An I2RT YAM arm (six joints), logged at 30 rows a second.
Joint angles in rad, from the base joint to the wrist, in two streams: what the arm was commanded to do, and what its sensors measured. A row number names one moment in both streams.
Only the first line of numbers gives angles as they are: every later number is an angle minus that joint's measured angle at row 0.
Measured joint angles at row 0:
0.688 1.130 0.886 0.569 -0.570 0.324
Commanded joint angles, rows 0 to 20:
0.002 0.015 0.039 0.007 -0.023 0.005
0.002 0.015 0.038 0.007 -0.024 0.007
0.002 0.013 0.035 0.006 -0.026 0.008
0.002 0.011 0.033 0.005 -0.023 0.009
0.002 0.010 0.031 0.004 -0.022 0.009
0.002 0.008 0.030 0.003 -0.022 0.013
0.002 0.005 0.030 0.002 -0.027 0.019
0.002 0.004 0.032 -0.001 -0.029 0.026
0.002 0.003 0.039 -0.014 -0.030 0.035
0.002 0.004 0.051 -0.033 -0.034 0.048
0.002 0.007 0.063 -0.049 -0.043 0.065
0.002 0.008 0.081 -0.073 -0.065 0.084
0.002 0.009 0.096 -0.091 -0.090 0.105
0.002 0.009 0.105 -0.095 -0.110 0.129
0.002 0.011 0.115 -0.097 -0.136 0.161
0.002 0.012 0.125 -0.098 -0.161 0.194
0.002 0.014 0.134 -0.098 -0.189 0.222
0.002 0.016 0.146 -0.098 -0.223 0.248
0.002 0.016 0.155 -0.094 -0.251 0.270
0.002 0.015 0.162 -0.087 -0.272 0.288
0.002 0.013 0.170 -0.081 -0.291 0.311
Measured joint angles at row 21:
0.002 0.012 0.130 -0.090 -0.173 0.212
